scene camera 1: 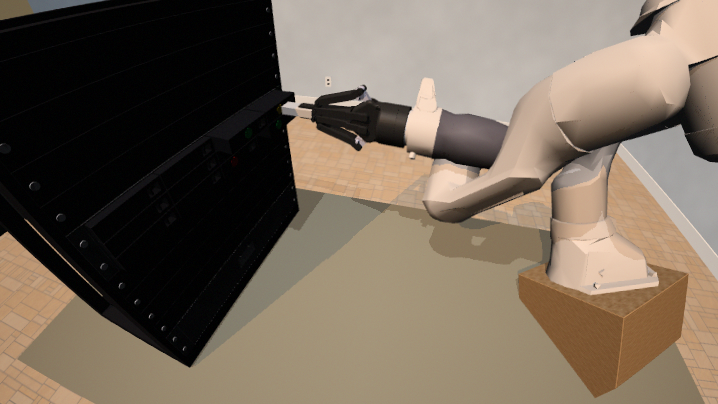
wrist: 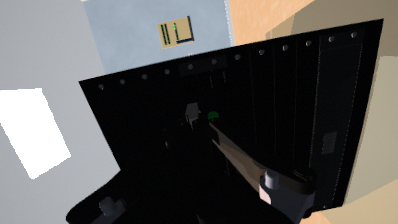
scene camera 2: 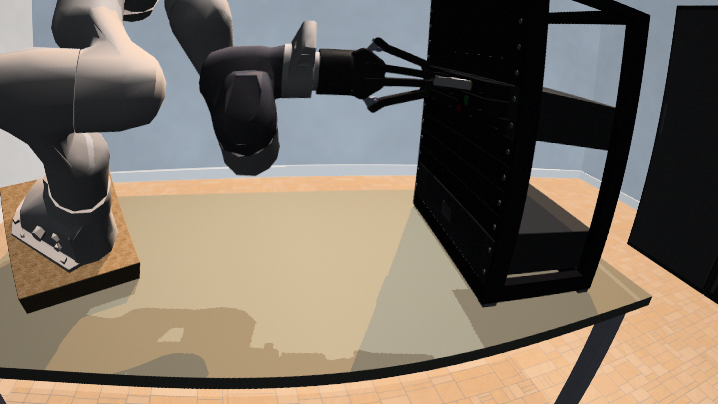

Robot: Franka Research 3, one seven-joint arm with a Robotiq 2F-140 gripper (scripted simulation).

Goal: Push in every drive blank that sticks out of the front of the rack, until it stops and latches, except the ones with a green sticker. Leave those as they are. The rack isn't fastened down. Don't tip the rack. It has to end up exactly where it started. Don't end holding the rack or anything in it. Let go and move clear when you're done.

Labels:
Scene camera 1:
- my gripper: 285,107
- drive blank: 271,104
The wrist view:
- my gripper: 194,111
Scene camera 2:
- my gripper: 467,84

